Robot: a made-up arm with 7 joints.
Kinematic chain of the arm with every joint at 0, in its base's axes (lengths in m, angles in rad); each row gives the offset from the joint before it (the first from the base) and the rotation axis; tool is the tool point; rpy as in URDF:
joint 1: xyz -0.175 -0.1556 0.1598 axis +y
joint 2: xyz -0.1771 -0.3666 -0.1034 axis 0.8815 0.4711 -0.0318
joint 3: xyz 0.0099 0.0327 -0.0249 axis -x
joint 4: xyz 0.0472 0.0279 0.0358 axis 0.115 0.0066 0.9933
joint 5: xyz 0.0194 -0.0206 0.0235 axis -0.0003 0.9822 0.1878
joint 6: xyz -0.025 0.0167 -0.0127 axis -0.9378 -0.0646 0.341
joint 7: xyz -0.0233 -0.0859 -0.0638 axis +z
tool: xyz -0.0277 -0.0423 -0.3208 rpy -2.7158 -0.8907 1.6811
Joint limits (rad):
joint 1: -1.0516..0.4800
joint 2: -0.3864..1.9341
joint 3: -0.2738..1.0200
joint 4: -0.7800..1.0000
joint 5: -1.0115..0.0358
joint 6: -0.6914..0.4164
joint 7: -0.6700..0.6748
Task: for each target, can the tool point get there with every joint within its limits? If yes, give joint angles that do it. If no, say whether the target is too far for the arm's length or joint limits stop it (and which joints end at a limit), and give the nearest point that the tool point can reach.
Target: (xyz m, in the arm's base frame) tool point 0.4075 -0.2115 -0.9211
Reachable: no: too far | nearest point 0.0875 -0.3577 -0.3273 | short by 0.690 m
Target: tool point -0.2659 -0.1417 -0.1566
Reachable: yes | joints -0.1599 1.5552 0.3239 0.4851 -0.5843 -0.0193 0.3668
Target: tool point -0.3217 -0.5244 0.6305
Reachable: no: joint limits stop it (at a limit: joint 1, joint 2, joint 3, joint 5, joint 6, joint 7) | nearest point -0.3140 -0.3703 0.4891 | short by 0.209 m
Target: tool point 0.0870 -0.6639 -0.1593
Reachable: yes | joints -0.5909 0.4509 0.8560 0.5115 -0.5266 0.1669 0.2273
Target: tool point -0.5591 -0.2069 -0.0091
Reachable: yes | joints 0.2493 1.2123 0.1275 -0.4068 -0.0606 -0.2872 0.3489
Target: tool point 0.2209 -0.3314 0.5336
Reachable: no: joint limits stop it (at a limit: joint 1, joint 2, joint 3, joint 4, joint 5, joint 6, joint 7) | nearest point 0.1542 -0.4084 0.2870 | short by 0.267 m
